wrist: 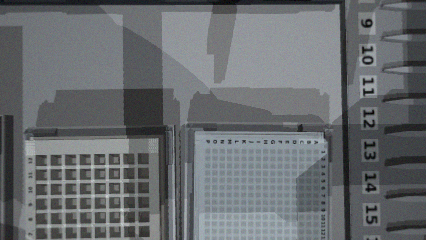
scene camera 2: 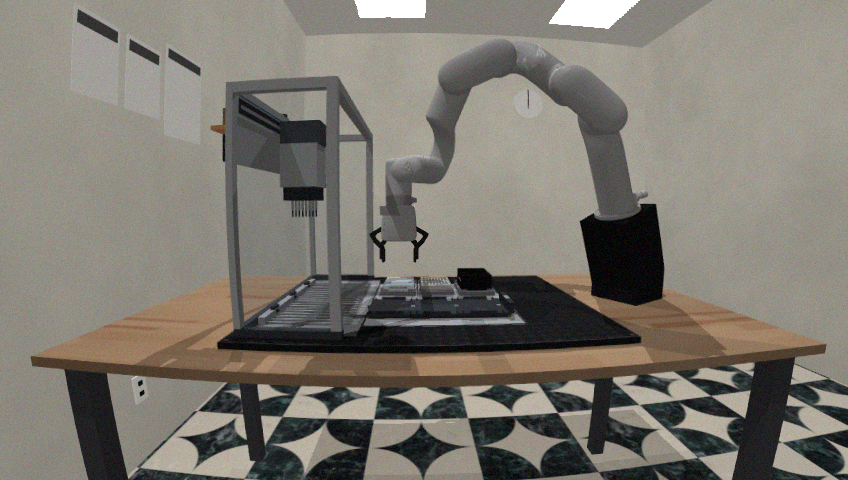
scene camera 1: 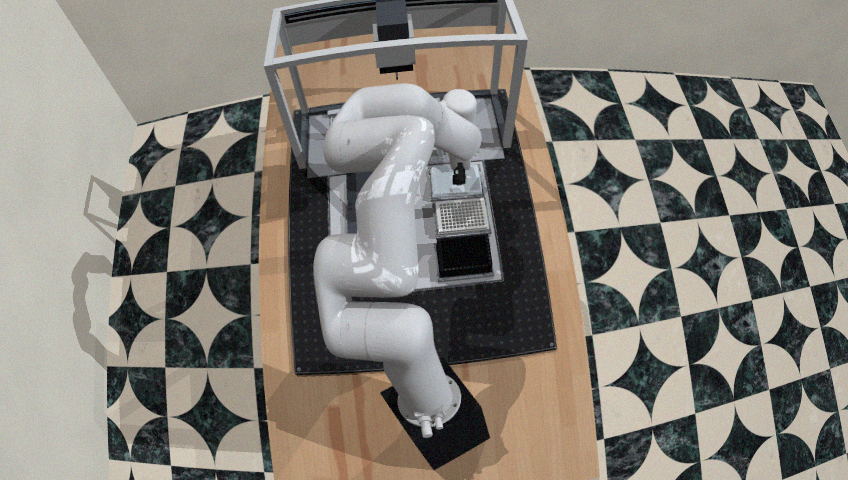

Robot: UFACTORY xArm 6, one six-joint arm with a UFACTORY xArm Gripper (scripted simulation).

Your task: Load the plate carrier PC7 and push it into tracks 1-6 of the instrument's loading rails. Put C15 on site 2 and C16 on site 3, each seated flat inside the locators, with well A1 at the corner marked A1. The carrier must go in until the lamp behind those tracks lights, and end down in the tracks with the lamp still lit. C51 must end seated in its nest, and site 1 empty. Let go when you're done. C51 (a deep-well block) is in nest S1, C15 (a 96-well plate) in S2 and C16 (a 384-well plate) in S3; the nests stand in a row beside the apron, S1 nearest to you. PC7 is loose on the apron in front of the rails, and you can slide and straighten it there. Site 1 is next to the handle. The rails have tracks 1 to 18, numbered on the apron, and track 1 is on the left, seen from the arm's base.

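Visible in the pictures: a plate carrier PC7, a 96-well plate C15, a frame post, a grey apron and the gripper.
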